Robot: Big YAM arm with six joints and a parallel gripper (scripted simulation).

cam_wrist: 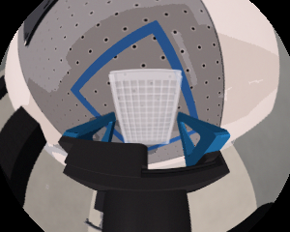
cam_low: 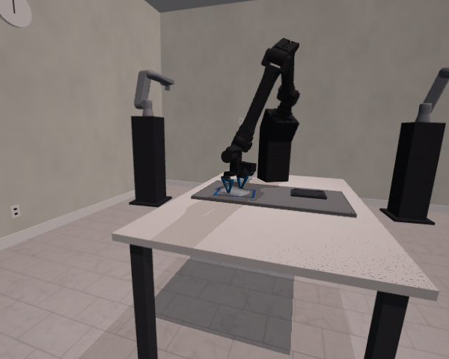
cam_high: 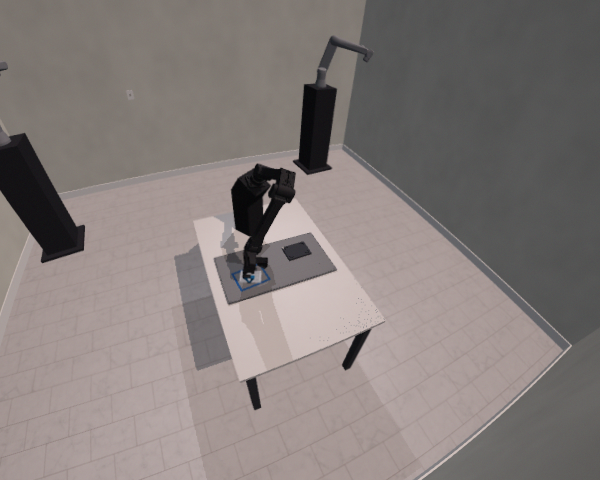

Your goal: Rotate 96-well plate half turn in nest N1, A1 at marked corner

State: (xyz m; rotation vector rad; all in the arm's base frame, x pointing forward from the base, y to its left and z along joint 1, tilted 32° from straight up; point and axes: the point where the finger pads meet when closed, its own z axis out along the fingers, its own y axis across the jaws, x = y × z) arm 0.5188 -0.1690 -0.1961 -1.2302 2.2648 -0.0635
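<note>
The 96-well plate lies 1 cm below my hand. Also, from my hand: dark plate nest N1: 7 cm behind, 36 cm to the left, 1 cm below.
</note>
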